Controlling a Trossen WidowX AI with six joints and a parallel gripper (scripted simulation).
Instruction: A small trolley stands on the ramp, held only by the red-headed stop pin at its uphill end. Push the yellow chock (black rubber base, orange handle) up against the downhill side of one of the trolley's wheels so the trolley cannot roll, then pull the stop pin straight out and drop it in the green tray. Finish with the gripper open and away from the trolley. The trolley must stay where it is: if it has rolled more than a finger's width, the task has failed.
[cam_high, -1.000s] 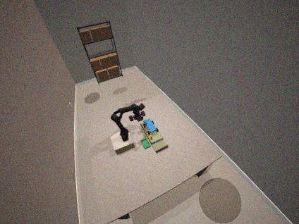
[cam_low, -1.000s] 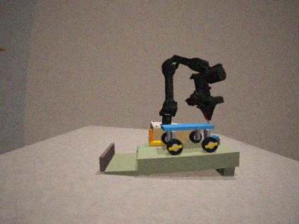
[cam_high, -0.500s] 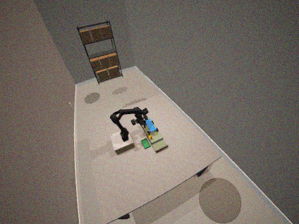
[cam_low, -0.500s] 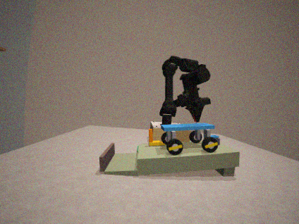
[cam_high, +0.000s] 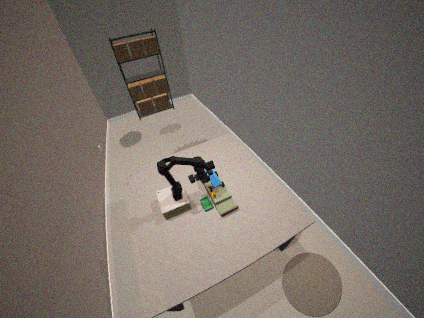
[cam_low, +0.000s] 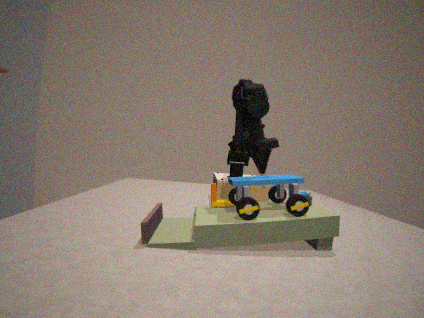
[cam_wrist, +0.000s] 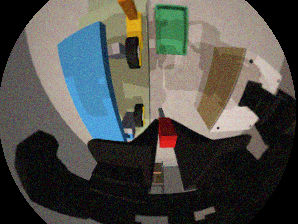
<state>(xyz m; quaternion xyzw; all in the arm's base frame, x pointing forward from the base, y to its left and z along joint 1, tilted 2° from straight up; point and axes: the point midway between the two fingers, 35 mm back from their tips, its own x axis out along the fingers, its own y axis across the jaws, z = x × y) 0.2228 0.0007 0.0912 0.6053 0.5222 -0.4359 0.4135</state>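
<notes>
The green tray is 17 cm below my gripper tip, 14 cm to the right of it and 5 cm behind it. From my gripper tip the other things lie so: trolley (9 cm ahead, 5 cm below, 3 cm to the right); red-headed stop pin (right at my gripper tip); yellow chock (13 cm to the right, 8 cm below, 3 cm ahead).
</notes>
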